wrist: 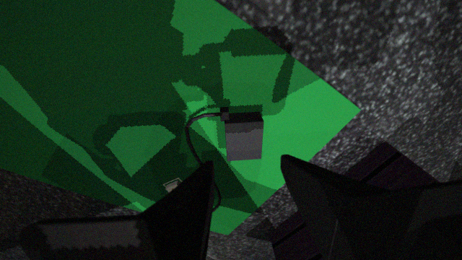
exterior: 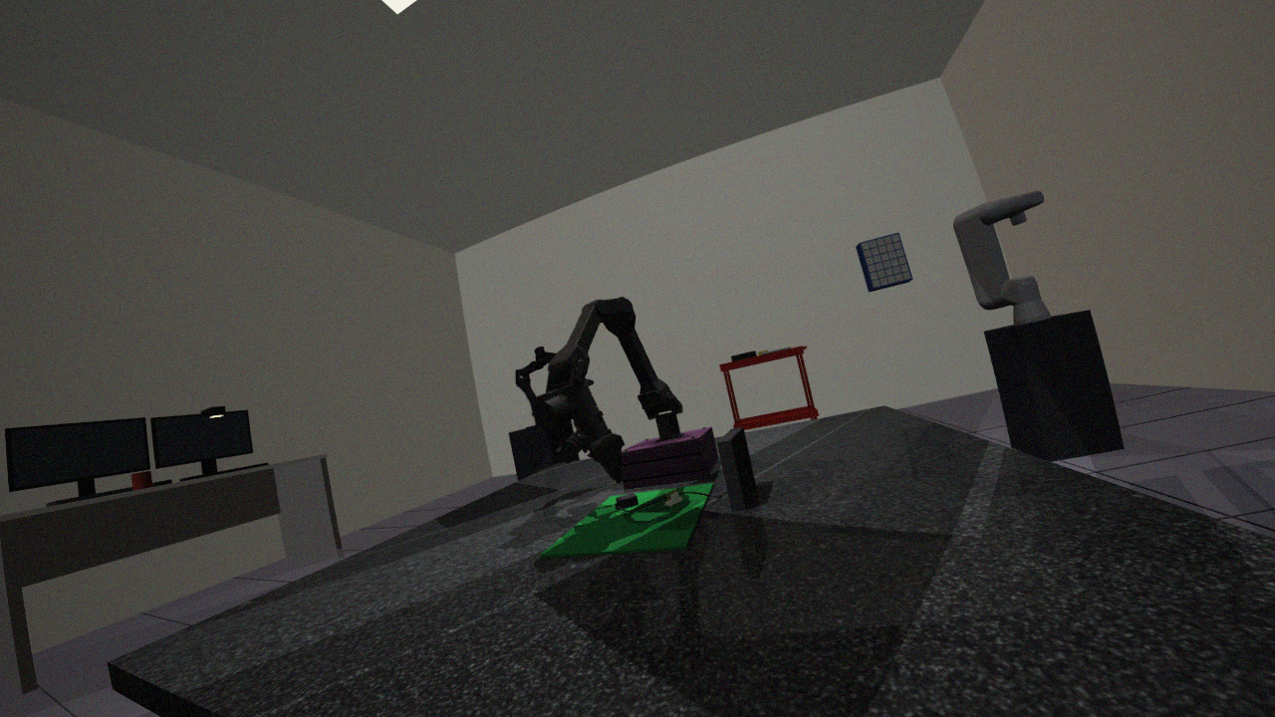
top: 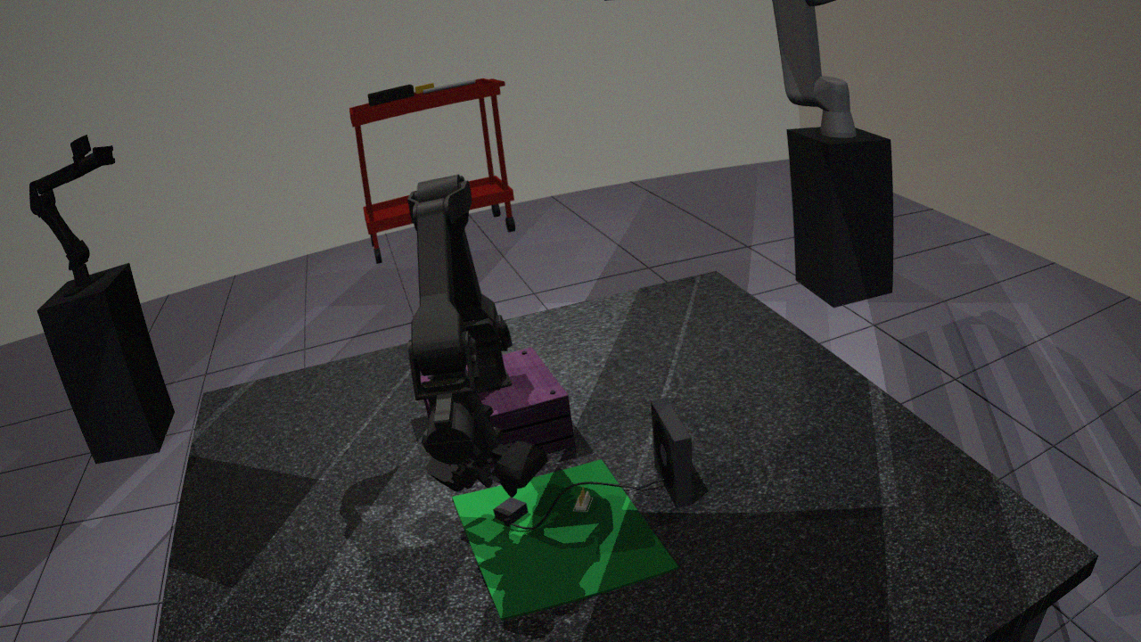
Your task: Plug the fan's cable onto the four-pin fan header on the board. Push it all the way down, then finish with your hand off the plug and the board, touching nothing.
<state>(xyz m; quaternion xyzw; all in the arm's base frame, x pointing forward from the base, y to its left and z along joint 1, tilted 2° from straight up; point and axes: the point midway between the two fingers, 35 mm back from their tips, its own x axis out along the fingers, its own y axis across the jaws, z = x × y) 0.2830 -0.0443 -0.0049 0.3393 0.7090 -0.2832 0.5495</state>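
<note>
Right now the dark fan plug is 5 cm below my gripper tip, 1 cm to the left of it and 1 cm behind it. Also, from my gripper tip: white four-pin header: 11 cm to the left, 6 cm below; then black fan: 24 cm to the left, 1 cm ahead; then green board: 7 cm below, 6 cm to the left, 6 cm ahead.
</note>
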